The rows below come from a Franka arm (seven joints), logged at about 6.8 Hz.
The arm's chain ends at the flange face. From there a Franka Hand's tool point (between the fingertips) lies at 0.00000 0.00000 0.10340 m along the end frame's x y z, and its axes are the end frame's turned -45 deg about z.
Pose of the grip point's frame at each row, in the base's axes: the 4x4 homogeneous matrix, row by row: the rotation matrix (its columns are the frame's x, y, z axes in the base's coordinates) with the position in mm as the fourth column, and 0 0 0 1 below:
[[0.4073 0.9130 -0.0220 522.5], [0.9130 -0.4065 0.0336 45.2], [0.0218 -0.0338 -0.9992 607.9], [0 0 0 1]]
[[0.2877 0.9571 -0.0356 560.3], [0.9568 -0.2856 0.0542 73.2], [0.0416 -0.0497 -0.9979 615.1], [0 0 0 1]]
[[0.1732 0.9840 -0.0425 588.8], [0.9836 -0.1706 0.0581 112.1], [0.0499 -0.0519 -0.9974 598.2], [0 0 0 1]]
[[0.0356 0.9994 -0.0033 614.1], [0.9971 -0.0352 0.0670 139.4], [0.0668 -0.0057 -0.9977 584.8], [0 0 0 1]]
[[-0.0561 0.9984 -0.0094 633.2], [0.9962 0.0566 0.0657 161.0], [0.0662 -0.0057 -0.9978 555.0], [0 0 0 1]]
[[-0.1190 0.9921 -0.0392 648.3], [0.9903 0.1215 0.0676 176.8], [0.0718 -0.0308 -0.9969 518.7], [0 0 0 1]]
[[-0.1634 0.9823 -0.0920 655.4], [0.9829 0.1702 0.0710 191.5], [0.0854 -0.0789 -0.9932 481.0], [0 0 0 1]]
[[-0.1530 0.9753 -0.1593 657.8], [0.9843 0.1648 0.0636 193.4], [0.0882 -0.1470 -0.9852 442.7], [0 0 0 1]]
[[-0.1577 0.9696 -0.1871 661.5], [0.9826 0.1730 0.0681 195.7], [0.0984 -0.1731 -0.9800 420.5], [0 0 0 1]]
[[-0.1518 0.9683 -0.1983 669.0], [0.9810 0.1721 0.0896 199.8], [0.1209 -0.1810 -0.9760 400.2], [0 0 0 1]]
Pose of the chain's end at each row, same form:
[[0.9336 0.3576 -0.0220 524.8], [0.3581 -0.9330 0.0336 41.7], [-0.0085 -0.0393 -0.9992 711.2], [0 0 0 1]]
[[0.8802 0.4733 -0.0356 564.0], [0.4746 -0.8785 0.0542 67.6], [-0.0057 -0.0646 -0.9979 718.3], [0 0 0 1]]
[[0.8183 0.5733 -0.0425 593.2], [0.5749 -0.8161 0.0581 106.1], [-0.0014 -0.0720 -0.9974 701.3], [0 0 0 1]]
[[0.7319 0.6815 -0.0033 614.4], [0.6802 -0.7299 0.0670 132.5], [0.0432 -0.0513 -0.9977 688.0], [0 0 0 1]]
[[0.6663 0.7456 -0.0094 634.2], [0.7444 -0.6644 0.0657 154.2], [0.0428 -0.0508 -0.9978 658.2], [0 0 0 1]]
[[0.6174 0.7857 -0.0392 652.4], [0.7862 -0.6143 0.0676 169.8], [0.0290 -0.0725 -0.9969 621.8], [0 0 0 1]]
[[0.5790 0.8101 -0.0920 664.9], [0.8154 -0.5747 0.0710 184.2], [0.0046 -0.1162 -0.9932 583.7], [0 0 0 1]]
[[0.5815 0.7978 -0.1593 674.3], [0.8125 -0.5795 0.0636 186.8], [-0.0416 -0.1663 -0.9852 544.6], [0 0 0 1]]
[[0.5741 0.7971 -0.1871 680.8], [0.8171 -0.5725 0.0681 188.7], [-0.0528 -0.1920 -0.9800 521.8], [0 0 0 1]]
[[0.5774 0.7920 -0.1983 689.5], [0.8154 -0.5720 0.0896 190.5], [-0.0425 -0.2135 -0.9760 501.1], [0 0 0 1]]

